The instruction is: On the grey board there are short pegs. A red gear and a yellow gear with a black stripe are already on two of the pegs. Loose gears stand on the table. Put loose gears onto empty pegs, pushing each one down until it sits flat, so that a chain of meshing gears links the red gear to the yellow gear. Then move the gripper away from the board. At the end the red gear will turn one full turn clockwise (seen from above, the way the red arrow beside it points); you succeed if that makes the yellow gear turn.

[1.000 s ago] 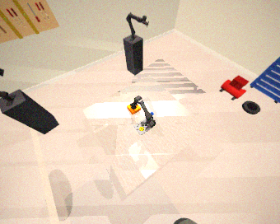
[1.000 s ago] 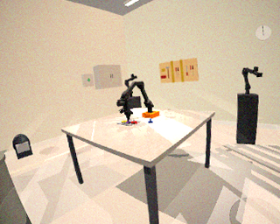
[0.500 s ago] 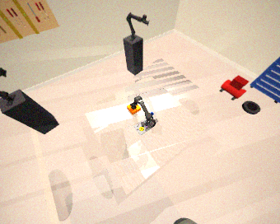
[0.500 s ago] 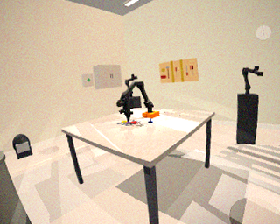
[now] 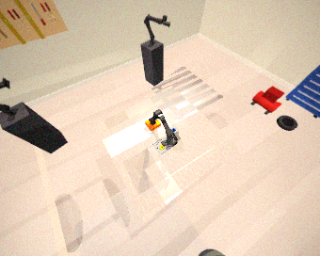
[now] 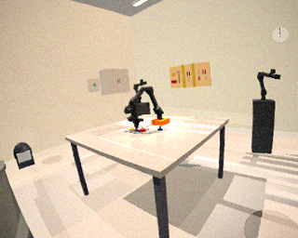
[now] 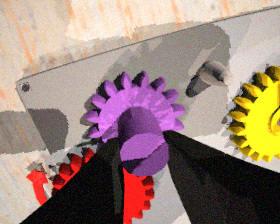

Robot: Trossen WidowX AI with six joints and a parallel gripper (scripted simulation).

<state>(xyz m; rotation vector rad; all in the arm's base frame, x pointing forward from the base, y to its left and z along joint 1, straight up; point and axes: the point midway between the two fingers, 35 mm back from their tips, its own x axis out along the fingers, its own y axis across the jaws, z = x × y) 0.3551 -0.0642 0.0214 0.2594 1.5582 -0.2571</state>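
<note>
Now: gripper tip 1 cm above the purple gear. The rest, counted from my gripper tip: yellow gear (8 cm to the right, 4 cm behind, 2 cm below); then blue gear (20 cm to the left, 11 cm behind, 2 cm below); then red gear (4 cm to the left, 4 cm behind, 2 cm below).
</note>
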